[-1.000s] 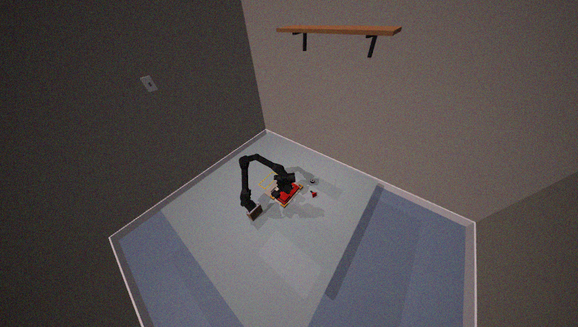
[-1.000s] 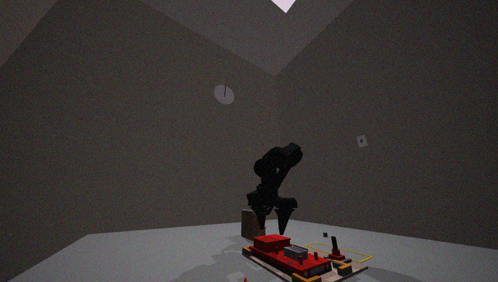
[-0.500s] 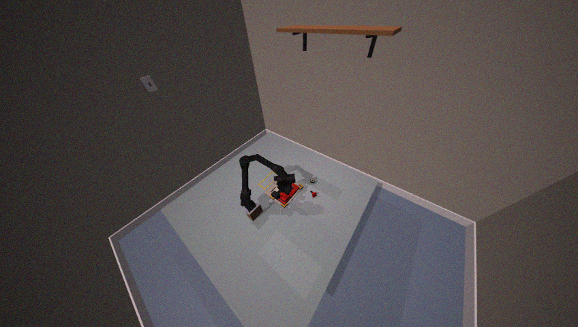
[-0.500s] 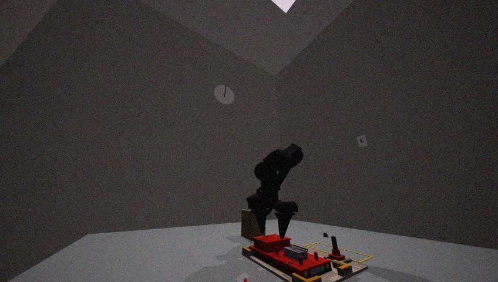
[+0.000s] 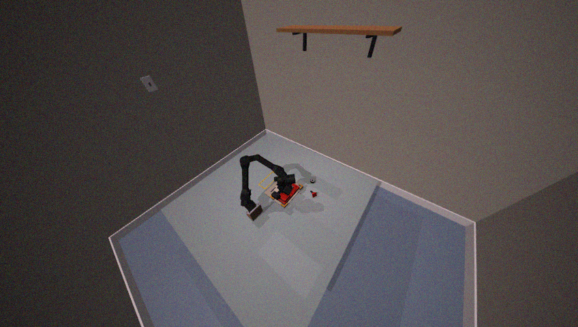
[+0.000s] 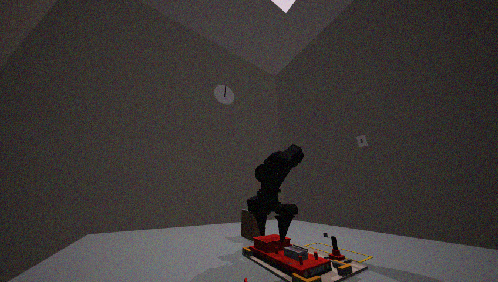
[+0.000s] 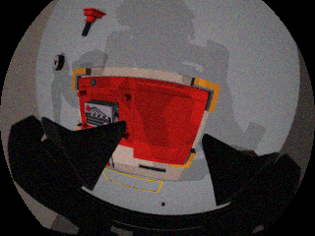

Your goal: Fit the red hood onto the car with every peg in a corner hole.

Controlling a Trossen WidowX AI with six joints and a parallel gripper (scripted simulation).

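Right now my gripper tip is 10 mm above the red hood. The rest, counted from my gripper tip: grey wheel (290 mm ahead, 60 mm to the right, 40 mm below); then grey engine block (90 mm ahead, 20 mm to the left, 20 mm below).
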